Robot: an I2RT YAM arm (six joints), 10 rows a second.
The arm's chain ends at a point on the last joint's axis. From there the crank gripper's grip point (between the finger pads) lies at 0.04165 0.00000 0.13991 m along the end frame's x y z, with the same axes.
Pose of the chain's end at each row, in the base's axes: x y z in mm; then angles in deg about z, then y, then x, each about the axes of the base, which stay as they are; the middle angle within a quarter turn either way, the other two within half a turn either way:
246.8, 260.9, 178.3, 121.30, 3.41, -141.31
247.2, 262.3, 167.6, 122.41, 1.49, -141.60
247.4, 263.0, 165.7, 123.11, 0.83, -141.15
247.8, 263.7, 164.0, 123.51, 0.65, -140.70
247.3, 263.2, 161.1, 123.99, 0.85, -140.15
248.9, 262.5, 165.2, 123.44, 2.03, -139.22
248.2, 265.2, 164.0, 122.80, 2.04, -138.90
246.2, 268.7, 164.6, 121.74, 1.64, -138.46
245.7, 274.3, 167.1, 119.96, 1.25, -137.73
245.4, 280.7, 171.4, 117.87, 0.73, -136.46
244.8, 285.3, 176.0, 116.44, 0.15, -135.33
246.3, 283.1, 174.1, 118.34, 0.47, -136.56
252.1, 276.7, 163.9, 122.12, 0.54, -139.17
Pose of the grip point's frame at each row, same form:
233.5, 321.2, 46.0, 121.30, 3.41, -141.31
228.5, 322.0, 35.7, 122.41, 1.49, -141.60
226.7, 323.8, 34.6, 123.11, 0.83, -141.15
226.4, 325.6, 33.5, 123.51, 0.65, -140.70
226.1, 326.6, 31.3, 123.99, 0.85, -140.15
230.9, 328.0, 36.0, 123.44, 2.03, -139.22
230.6, 331.3, 35.0, 122.80, 2.04, -138.90
228.3, 335.3, 36.0, 121.74, 1.64, -138.46
228.0, 342.0, 39.0, 119.96, 1.25, -137.73
227.7, 350.6, 44.4, 117.87, 0.73, -136.46
226.6, 357.2, 50.2, 116.44, 0.15, -135.33
227.7, 352.8, 47.2, 118.34, 0.47, -136.56
231.3, 341.6, 34.8, 122.12, 0.54, -139.17

